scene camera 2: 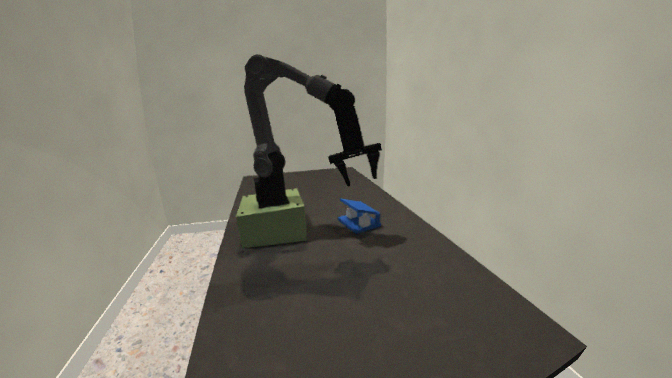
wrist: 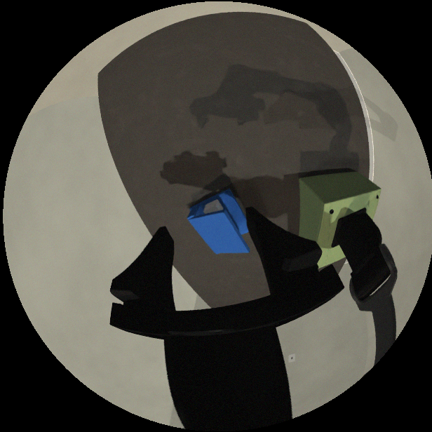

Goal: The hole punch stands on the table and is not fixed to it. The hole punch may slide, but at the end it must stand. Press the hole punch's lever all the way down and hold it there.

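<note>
The blue hole punch (scene camera 2: 374, 221) (wrist: 239, 212) stands upright on the dark table (scene camera 2: 400, 310) (wrist: 150, 125), with light grey parts between its base and lever. Its lever (scene camera 2: 359, 205) (wrist: 220, 234) is up, sloping, with the raised end on the side toward the robot's green block in the scene view. My gripper (scene camera 2: 361, 181) (wrist: 206, 225) is open, with its fingers wide apart and nothing between them. It hangs above the hole punch, pointing down, and the fingertips are clear of the lever in the scene view.
The green block (scene camera 2: 271, 227) (wrist: 312, 210) under the arm's base stands on the table beside the hole punch. A wall rises beyond the table's right edge in the scene view. Speckled floor (scene camera 2: 155, 295) shows to the left of the table. Arm shadows lie on the table.
</note>
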